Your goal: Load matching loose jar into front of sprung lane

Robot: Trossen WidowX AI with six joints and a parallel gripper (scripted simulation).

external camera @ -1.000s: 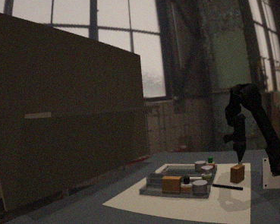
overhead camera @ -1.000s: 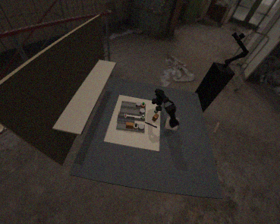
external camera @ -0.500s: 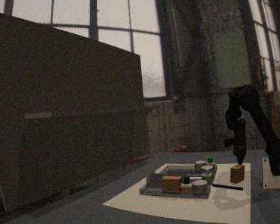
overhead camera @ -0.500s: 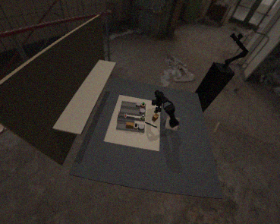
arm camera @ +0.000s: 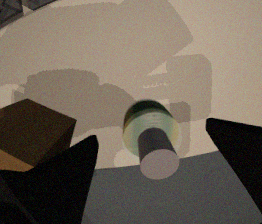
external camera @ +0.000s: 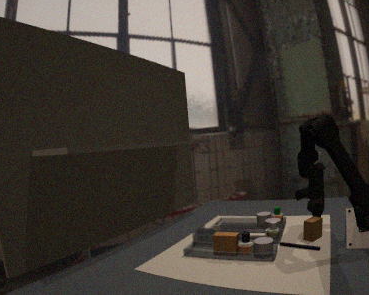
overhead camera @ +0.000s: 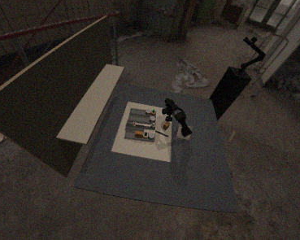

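My gripper tip is now 6 cm short of the black pen, 19 cm to the right of it and 2 cm above it. From my gripper tip the other things lie so: rack 31 cm ahead, 14 cm to the left, 1 cm below; then brown box 2 cm ahead, 11 cm to the left, 1 cm above; then white pusher plate 27 cm ahead, 15 cm to the left, 2 cm above.
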